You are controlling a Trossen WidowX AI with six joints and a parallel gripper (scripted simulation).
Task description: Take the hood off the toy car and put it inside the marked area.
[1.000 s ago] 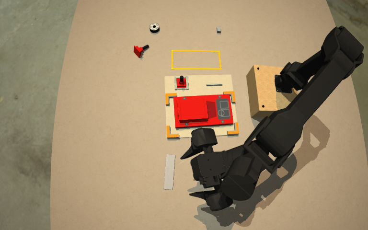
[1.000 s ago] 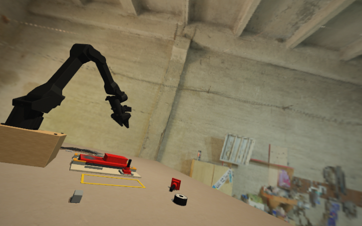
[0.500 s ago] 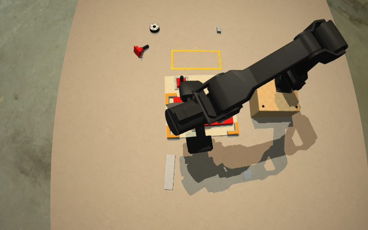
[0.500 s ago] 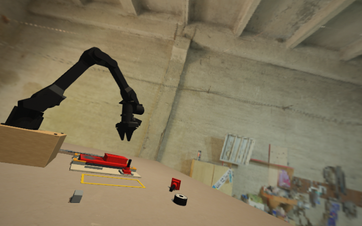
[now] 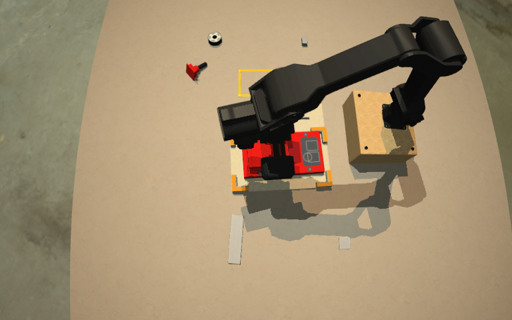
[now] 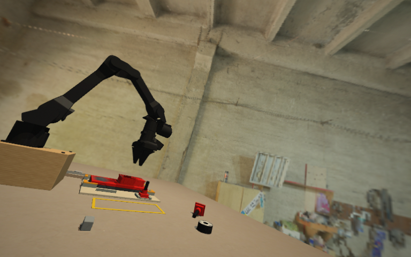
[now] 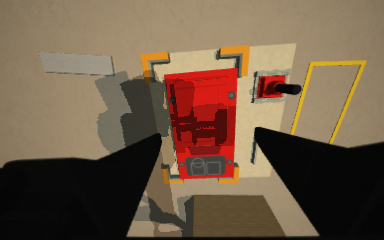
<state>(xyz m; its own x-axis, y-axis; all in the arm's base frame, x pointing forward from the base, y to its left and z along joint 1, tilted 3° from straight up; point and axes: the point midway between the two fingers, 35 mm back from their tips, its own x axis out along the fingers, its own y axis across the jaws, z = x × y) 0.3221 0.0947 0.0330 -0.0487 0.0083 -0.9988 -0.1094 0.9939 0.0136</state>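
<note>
The hood lies 6 cm below my gripper tip. Round my gripper tip: black wheel: 16 cm ahead, 35 cm to the right, 10 cm below; then grey strip: 7 cm ahead, 21 cm to the left, 10 cm below; then grey square: 20 cm behind, 22 cm to the left, 10 cm below.
</note>
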